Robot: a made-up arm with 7 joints. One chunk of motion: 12 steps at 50 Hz.
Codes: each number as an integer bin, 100 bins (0 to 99) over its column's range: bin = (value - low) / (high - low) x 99, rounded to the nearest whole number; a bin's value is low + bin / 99 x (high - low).
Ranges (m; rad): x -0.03..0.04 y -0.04..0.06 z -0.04..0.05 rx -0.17..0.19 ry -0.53..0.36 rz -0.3..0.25
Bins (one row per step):
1: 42 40 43 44 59 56
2: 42 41 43 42 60 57
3: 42 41 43 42 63 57
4: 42 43 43 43 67 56
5: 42 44 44 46 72 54
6: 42 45 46 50 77 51
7: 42 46 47 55 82 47
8: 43 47 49 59 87 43
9: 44 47 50 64 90 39
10: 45 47 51 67 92 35
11: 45 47 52 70 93 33
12: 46 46 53 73 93 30
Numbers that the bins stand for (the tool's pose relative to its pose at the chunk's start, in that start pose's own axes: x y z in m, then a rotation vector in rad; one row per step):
1: -0.0003 0.0004 -0.0009 -0.0100 0.0004 0.0111
2: -0.0003 0.0014 -0.0009 -0.0173 0.0094 0.0167
3: -0.0003 0.0014 -0.0009 -0.0173 0.0364 0.0167
4: -0.0003 0.0034 -0.0009 -0.0136 0.0723 0.0111
5: -0.0003 0.0044 0.0000 -0.0027 0.1173 0.0000
6: -0.0003 0.0055 0.0018 0.0118 0.1622 -0.0167
7: -0.0003 0.0065 0.0027 0.0300 0.2072 -0.0389
8: 0.0004 0.0075 0.0045 0.0445 0.2521 -0.0611
9: 0.0011 0.0075 0.0055 0.0627 0.2791 -0.0833
10: 0.0018 0.0075 0.0064 0.0736 0.2971 -0.1056
11: 0.0018 0.0075 0.0073 0.0845 0.3061 -0.1167
12: 0.0025 0.0065 0.0082 0.0955 0.3061 -0.1333

